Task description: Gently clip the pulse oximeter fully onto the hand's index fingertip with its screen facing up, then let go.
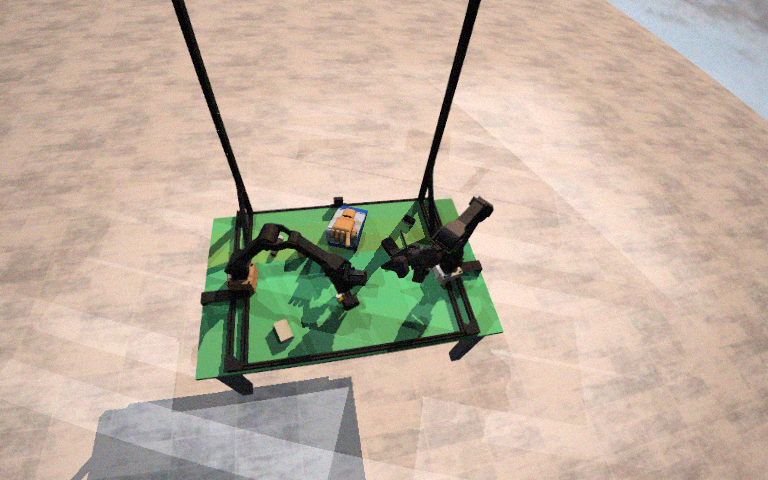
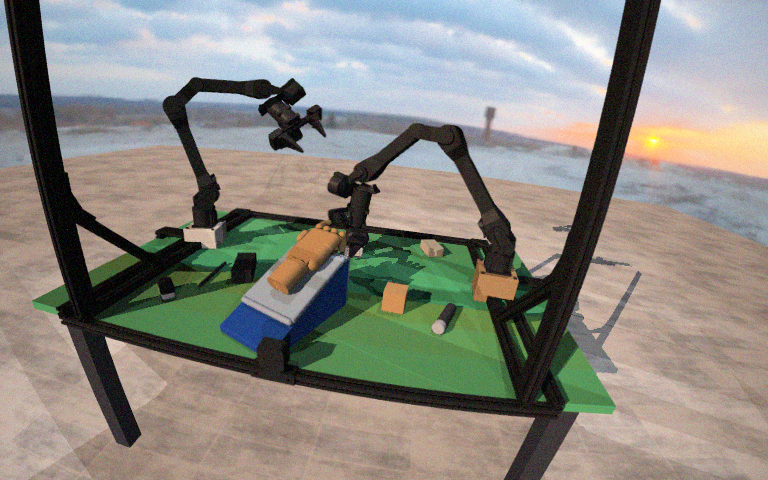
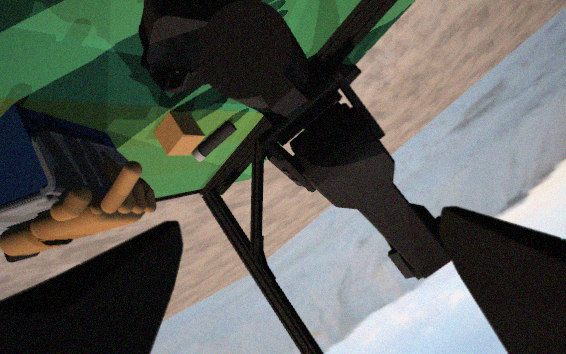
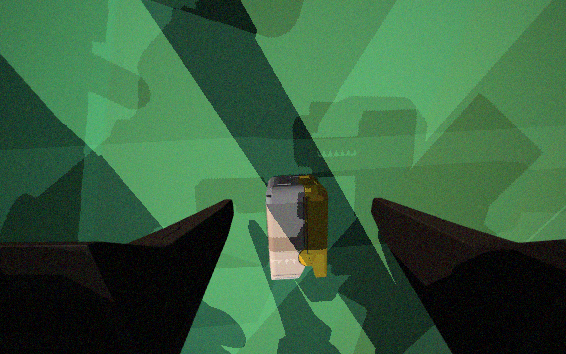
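Seen in the pictures: left gripper, fingertip midpoint: (image 1: 385,262) (image 2: 314,144) (image 3: 311,227); right gripper, fingertip midpoint: (image 1: 346,296) (image 2: 349,250) (image 4: 302,205); left arm's base, origin of the base link: (image 1: 447,266) (image 2: 205,224); right arm's base, origin of the base link: (image 1: 240,273) (image 2: 497,269).
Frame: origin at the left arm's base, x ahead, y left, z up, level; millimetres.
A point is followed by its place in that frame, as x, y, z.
The white and yellow pulse oximeter (image 1: 339,297) {489, -39, -30} (image 2: 357,251) (image 4: 286,225) {464, -49, -28} rests on the green table with its two halves side by side; where its screen faces is unclear. My right gripper (image 1: 345,300) {460, -39, -45} (image 4: 302,205) {460, -39, -45} points down over it, open, with one finger to each side of the oximeter and a gap at both sides. The orange hand (image 1: 343,222) {376, -315, 88} (image 2: 311,250) {373, -336, 80} (image 3: 75,226) {352, -284, 91} lies on a blue wedge (image 2: 323,310) {404, -392, -30} with a pale top. One finger (image 3: 121,187) stands out straight. My left gripper (image 2: 313,143) {338, 22, 264} (image 3: 311,227) {338, 22, 264} is open and empty, high above the table.
A tan block (image 1: 283,330) {736, 20, -29} (image 2: 432,247) {729, -15, -29}, an orange block (image 2: 394,297) {558, -348, -18} (image 3: 175,135) {544, -306, -20} and a dark cylinder with a pale end (image 2: 443,318) {659, -406, -33} (image 3: 215,141) {665, -375, -38} lie on the table. A black box (image 2: 243,267) {191, -227, -25}, a thin dark stick (image 2: 212,273) {105, -221, -51} and a small black object (image 2: 167,289) {48, -343, -32} lie beyond the wedge.
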